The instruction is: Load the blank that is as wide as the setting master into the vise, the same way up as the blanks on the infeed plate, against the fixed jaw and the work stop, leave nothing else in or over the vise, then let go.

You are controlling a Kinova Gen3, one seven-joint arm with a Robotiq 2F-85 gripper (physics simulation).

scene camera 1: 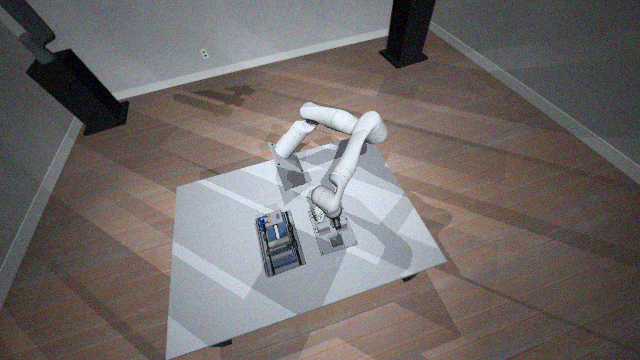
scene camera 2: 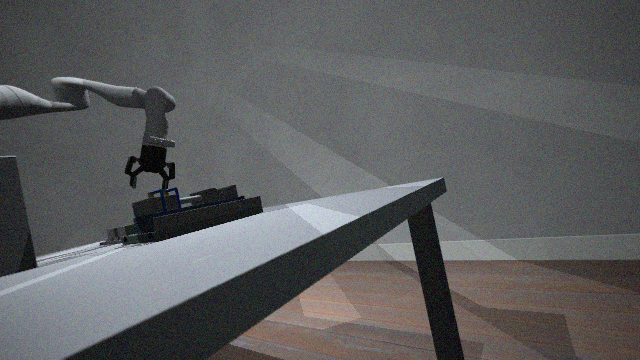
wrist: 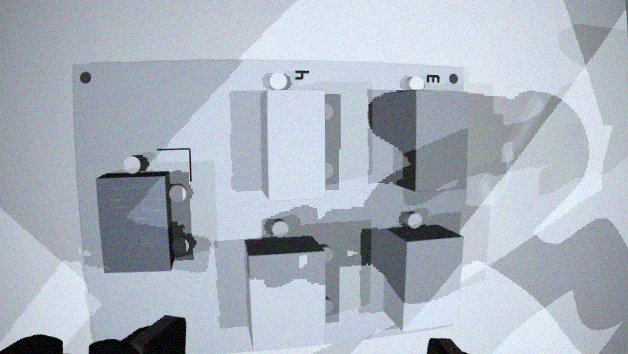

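Where they show: gripper, fingertip midpoint: (scene camera 2: pixel 148 189); arm's base, origin of the base link: (scene camera 1: pixel 282 152).
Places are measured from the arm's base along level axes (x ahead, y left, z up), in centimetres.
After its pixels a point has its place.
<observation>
My gripper (scene camera 1: pixel 337 228) (scene camera 2: pixel 149 186) @(y 12.5, x 46.8, z -3.2 cm) (wrist: pixel 302 345) @(y 12.5, x 46.8, z -3.2 cm) is open and empty, pointing down above the infeed plate (scene camera 1: pixel 350 242) @(y 15.5, x 56.9, z -17.1 cm) (wrist: pixel 125 110) @(y 2.9, x 54.1, z -17.1 cm). In the wrist view, a darker blue-grey block (wrist: pixel 135 225) @(y 9.4, x 53.9, z -14.6 cm), apparently the setting master, stands at the left beside a corner mark. Four paler blanks stand upright against round pins: one blank (wrist: pixel 296 145) @(y 5.9, x 44.5, z -13.5 cm) by a "4", another blank (wrist: pixel 442 155) @(y 7.4, x 35.8, z -13.5 cm) by a "3", a wide blank (wrist: pixel 287 305) @(y 15.0, x 46.0, z -13.5 cm) at lower middle and a blank (wrist: pixel 434 280) @(y 15.2, x 36.6, z -13.5 cm) at lower right. The vise (scene camera 1: pixel 285 271) @(y -18.7, x 57.5, z -16.2 cm) (scene camera 2: pixel 207 221) @(y -26.6, x 38.4, z -16.5 cm) stands beside the plate; its small inner parts are hard to tell.
A blue bracket-like part (scene camera 1: pixel 262 223) @(y -21.8, x 34.4, z -7.0 cm) (scene camera 2: pixel 165 191) @(y -19.1, x 34.1, z -7.2 cm) with yellow bits is at one end of the vise. A pale bar (scene camera 1: pixel 277 231) @(y -16.2, x 40.3, z -9.4 cm) lies across the vise's middle. An upright grey panel (scene camera 1: pixel 281 167) @(y -3.5, x 13.1, z 3.2 cm) (scene camera 2: pixel 15 215) @(y -5.8, x 11.4, z -6.9 cm) stands near the arm's base on the table (scene camera 1: pixel 215 300) @(y -53.0, x 57.2, z -17.9 cm) (scene camera 2: pixel 200 280) @(y -67.9, x 7.2, z -17.9 cm).
</observation>
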